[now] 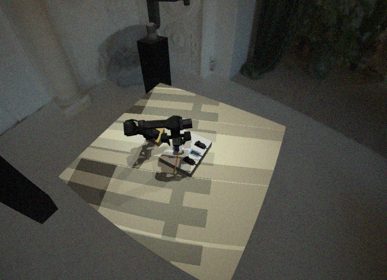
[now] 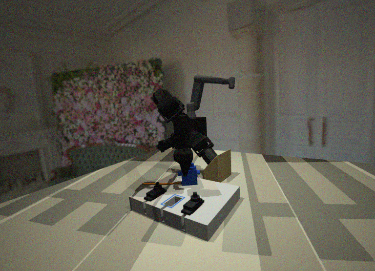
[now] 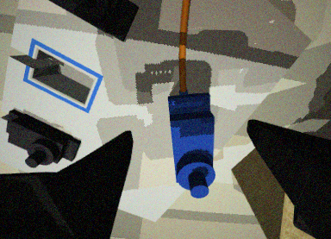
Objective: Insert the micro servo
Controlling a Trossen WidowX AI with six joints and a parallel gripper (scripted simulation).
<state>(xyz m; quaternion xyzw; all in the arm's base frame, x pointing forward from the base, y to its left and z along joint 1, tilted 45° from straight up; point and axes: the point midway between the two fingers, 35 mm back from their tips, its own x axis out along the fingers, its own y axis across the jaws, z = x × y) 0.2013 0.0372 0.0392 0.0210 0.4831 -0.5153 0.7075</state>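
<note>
The white deck is 10 mm ahead of my gripper tip, 30 mm to the left of it and 70 mm below it.
</note>
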